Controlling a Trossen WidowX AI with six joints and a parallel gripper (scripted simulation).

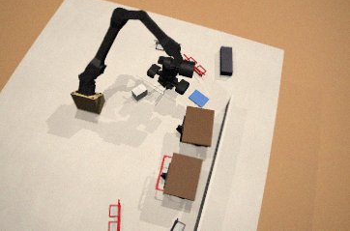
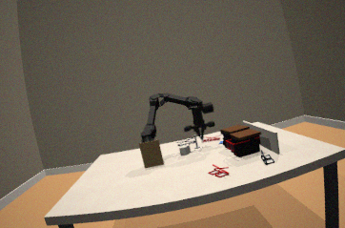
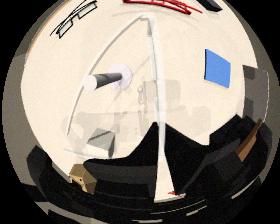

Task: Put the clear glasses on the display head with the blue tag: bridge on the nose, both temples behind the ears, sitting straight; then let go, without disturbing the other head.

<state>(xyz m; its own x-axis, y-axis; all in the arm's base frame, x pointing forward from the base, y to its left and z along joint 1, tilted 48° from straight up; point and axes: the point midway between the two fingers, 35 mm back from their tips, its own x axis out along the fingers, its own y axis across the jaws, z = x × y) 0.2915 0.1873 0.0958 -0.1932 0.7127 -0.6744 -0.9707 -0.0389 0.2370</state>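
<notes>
Right now my gripper tip is 4 cm past the stand, 6 cm to the right of it and 3 cm above it. Round my gripper tip: white panel: 32 cm ahead, 23 cm to the right; then dark case: 20 cm ahead, 30 cm to the left, 4 cm below; then blue tag: 15 cm ahead, 5 cm to the left, 6 cm below.
</notes>
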